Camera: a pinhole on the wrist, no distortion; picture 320 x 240 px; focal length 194.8 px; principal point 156.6 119.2 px. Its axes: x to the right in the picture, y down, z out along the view. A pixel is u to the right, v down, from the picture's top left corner.
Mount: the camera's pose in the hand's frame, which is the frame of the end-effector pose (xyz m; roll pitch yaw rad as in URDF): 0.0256 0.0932 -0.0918 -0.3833 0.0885 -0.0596
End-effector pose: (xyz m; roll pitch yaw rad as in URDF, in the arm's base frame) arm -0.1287 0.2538 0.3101 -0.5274 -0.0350 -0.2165
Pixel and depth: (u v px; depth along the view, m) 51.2 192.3 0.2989
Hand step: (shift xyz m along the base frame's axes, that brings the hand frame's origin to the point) -0.0225 0.3662 -0.0275
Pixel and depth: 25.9 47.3 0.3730
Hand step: -0.1335 0.3016 0.2159
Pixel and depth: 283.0 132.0 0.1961
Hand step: 0.2089 0.1421 -0.0161
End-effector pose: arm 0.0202 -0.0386 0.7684 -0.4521 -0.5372 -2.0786
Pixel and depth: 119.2 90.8 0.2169
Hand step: 0.1716 -0.0736 0.0441
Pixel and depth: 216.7 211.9 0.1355
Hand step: 0.1047 -0.1879 -0.0285
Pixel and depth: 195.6 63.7 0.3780
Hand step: 0.2053 -0.1293 0.2472
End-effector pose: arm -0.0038 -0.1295 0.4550 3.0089 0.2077 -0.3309
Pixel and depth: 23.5 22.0 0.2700
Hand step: -0.1991 -0.0454 -0.1798
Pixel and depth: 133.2 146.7 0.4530
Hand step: -0.1497 -0.3298 -0.2608
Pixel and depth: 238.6 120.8 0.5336
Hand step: 0.1091 -0.3846 -0.3947
